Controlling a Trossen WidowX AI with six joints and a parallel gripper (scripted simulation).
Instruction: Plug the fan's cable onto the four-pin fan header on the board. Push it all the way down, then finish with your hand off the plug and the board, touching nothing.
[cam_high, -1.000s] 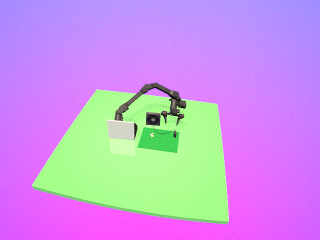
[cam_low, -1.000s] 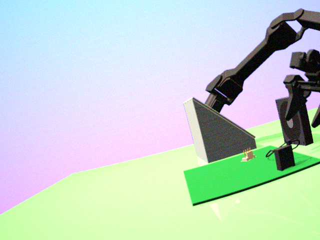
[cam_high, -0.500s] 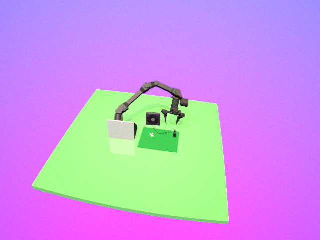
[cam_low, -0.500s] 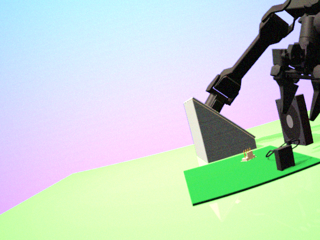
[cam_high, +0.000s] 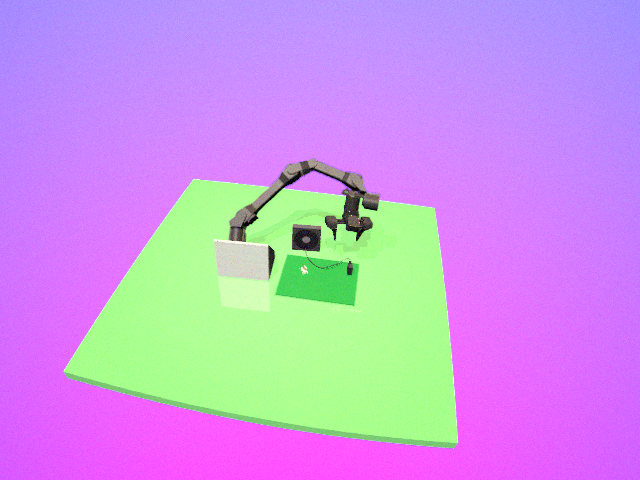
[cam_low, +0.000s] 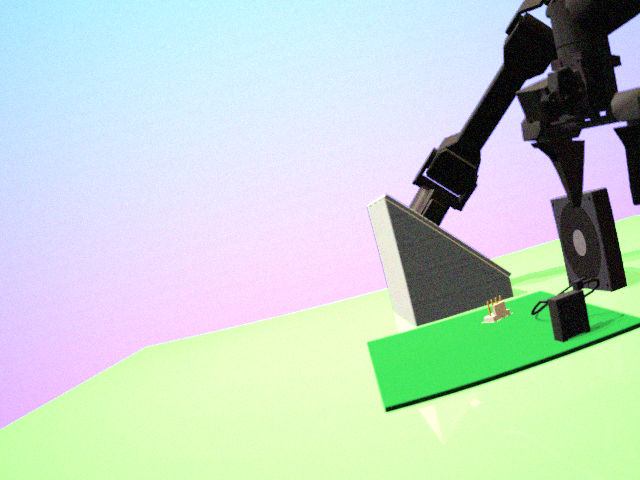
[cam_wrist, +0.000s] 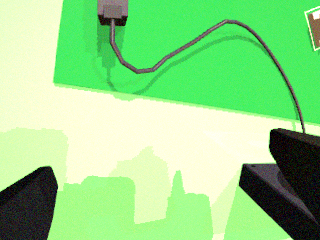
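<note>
Now: gripper tip 80 mm to the left of the dark fan plug, 80 mm above it and 20 mm short of it. Round my gripper tip: black fan 160 mm behind, 60 mm to the left, 50 mm below; then dark green board 120 mm to the right, 120 mm below, 100 mm behind.
</note>
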